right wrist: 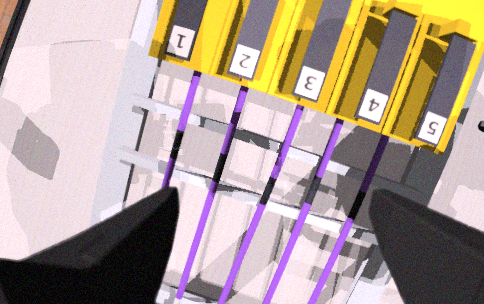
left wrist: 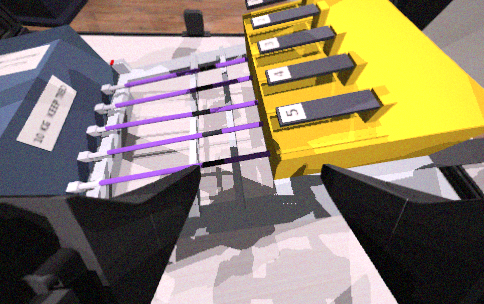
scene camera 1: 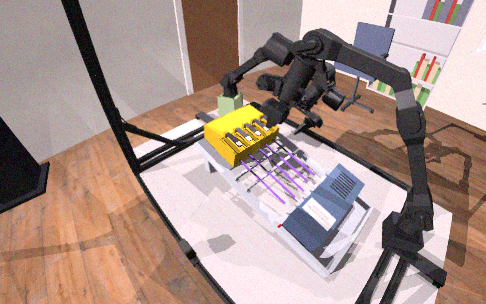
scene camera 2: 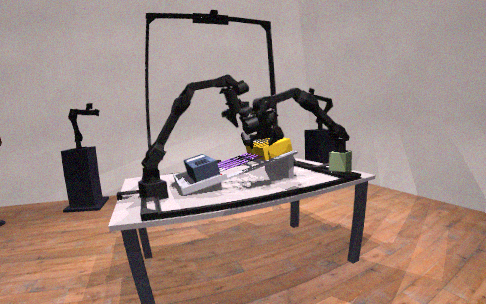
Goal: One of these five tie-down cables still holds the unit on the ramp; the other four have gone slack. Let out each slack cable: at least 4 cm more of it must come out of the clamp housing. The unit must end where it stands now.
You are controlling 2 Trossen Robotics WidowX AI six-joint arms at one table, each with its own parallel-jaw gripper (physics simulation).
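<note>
The blue unit (scene camera 1: 332, 200) (scene camera 2: 206, 170) (left wrist: 30, 117) sits at the low end of the white ramp (scene camera 2: 192, 189). The yellow clamp housing (scene camera 1: 227, 129) (scene camera 2: 280, 148) (left wrist: 425, 75) (right wrist: 210, 55) stands at the high end, with dark levers numbered 1 to 5. Five purple cables with black bands run between them and look straight; cable 5 (left wrist: 150, 174) (right wrist: 335, 250) is nearest my left gripper in the left wrist view. My left gripper (left wrist: 260, 170) is open and empty beside the lever 5 side of the housing. My right gripper (right wrist: 276, 200) is open and empty above the cables, in front of the housing.
A green block (scene camera 1: 230, 105) (scene camera 2: 340, 162) is at the left arm's base, behind the housing in scene camera 1. Both arms reach close together over the housing. Cross bars (right wrist: 295, 215) lie under the cables. A black frame (scene camera 2: 148, 90) surrounds the table.
</note>
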